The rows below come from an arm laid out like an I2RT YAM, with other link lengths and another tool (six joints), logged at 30 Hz.
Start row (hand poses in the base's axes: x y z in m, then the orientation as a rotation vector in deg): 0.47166, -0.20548, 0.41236, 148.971, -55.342, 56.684
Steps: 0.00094, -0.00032, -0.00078, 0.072, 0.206, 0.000; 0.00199, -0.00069, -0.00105, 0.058, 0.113, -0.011; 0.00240, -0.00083, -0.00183, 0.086, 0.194, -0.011; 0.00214, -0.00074, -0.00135, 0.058, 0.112, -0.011; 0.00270, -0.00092, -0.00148, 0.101, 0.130, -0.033; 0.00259, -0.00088, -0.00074, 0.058, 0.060, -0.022; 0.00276, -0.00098, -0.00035, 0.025, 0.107, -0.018; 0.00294, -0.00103, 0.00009, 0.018, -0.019, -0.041
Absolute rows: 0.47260, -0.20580, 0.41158, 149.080, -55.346, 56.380; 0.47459, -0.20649, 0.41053, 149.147, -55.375, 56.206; 0.47699, -0.20732, 0.40870, 149.256, -55.406, 55.913; 0.47913, -0.20806, 0.40735, 149.322, -55.435, 55.741; 0.48183, -0.20898, 0.40587, 149.411, -55.518, 55.528; 0.48442, -0.20986, 0.40513, 149.456, -55.573, 55.425; 0.48718, -0.21084, 0.40478, 149.488, -55.588, 55.265; 0.49012, -0.21187, 0.40487, 149.468, -55.655, 55.278
